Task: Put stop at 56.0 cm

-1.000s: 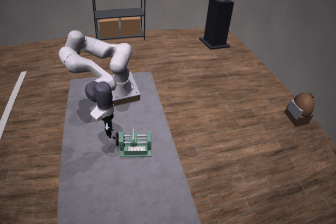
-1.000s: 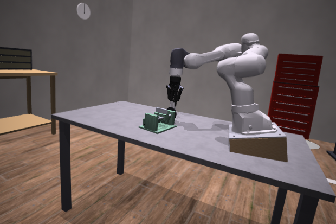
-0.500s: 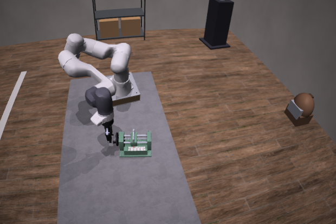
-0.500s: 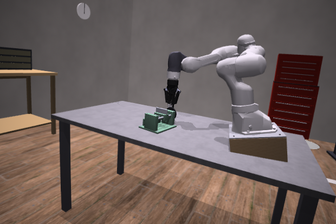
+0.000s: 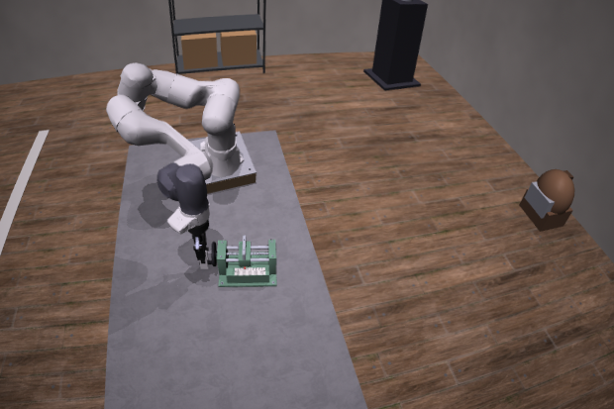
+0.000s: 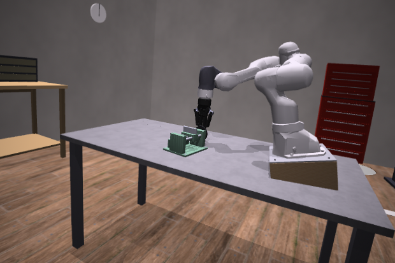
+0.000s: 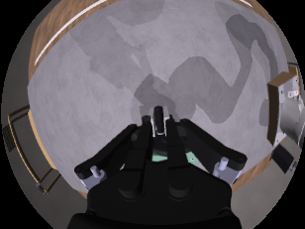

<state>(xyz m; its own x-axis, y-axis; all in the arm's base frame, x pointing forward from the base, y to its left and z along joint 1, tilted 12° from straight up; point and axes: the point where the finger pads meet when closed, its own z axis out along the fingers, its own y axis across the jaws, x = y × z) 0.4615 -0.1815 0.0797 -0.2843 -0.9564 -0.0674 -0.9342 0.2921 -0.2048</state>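
Now: the stop carriage 4 cm ahead of my hand, 14 cm to the left of it and 2 cm above it. Round my hand: black handwheel (2 cm to the left, 1 cm below).
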